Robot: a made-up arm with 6 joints. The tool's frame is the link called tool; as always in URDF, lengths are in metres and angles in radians.
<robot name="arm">
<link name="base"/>
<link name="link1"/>
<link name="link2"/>
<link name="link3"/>
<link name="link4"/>
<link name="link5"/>
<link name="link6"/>
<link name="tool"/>
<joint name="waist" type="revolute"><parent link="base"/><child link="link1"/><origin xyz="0.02 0 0.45" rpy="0 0 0"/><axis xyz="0 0 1"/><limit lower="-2.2" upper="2.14" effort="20" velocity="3"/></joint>
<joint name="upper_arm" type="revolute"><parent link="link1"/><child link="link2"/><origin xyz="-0.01 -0.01 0.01" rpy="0 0 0"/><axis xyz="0 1 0"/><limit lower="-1.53" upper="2.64" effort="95" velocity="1.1"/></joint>
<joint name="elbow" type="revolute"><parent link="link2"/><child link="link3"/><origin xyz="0.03 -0.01 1.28" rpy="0 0 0"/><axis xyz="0 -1 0"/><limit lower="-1.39" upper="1.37" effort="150" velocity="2.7"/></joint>
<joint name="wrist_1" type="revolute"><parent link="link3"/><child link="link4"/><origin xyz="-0.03 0.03 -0.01" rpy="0 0 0"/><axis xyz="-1 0 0"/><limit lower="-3.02" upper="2.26" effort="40" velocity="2.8"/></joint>
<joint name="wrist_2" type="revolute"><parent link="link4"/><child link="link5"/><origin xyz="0.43 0.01 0.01" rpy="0 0 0"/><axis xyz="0 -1 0"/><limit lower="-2.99" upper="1.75" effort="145" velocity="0.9"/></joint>
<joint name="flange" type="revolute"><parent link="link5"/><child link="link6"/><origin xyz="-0.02 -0.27 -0.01" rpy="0 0 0"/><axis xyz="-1 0 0"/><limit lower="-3.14" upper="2.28" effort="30" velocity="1.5"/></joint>
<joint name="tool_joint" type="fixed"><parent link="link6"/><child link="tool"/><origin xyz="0.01 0.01 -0.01" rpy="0 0 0"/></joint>
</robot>
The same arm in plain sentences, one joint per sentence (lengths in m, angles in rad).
The arm has six revolute joints in a row. What follows holds with every joint at zero, and every direction is one of the base frame's. The first joint sits 0.0200 m along +x and 0.4500 m along +z from the base frame's origin and turns about +z, from -2.2000 to 2.1400 rad. The second joint sits 0.0100 m along -x and 0.0100 m along -y and 0.0100 m along +z from the first joint and turns about +y, from -1.5300 to 2.6400 rad. The third joint sits 0.0300 m along +x and 0.0100 m along -y and 1.2800 m along +z from the second joint and turns about -y, from -1.3900 to 1.3700 rad. The fourth joint sits 0.0300 m along -x and 0.0300 m along +y and 0.0100 m along -z from the third joint and turns about -x, from -3.0200 to 2.2600 rad. The fifth joint sits 0.4300 m along +x and 0.0100 m along +y and 0.0100 m along +z from the fourth joint and turns about -y, from -2.9900 to 1.7500 rad. The sixth joint sits 0.0200 m along -x and 0.2700 m along -y and 0.0100 m along -z from the fifth joint and turns about -x, from -3.1400 to 2.2800 rad. The tool frame, which is the frame that the pose is given for, sits 0.0100 m along +x and 0.0100 m along +y and 0.0100 m along -z from the sixth joint; its axes are parallel to the base frame's.
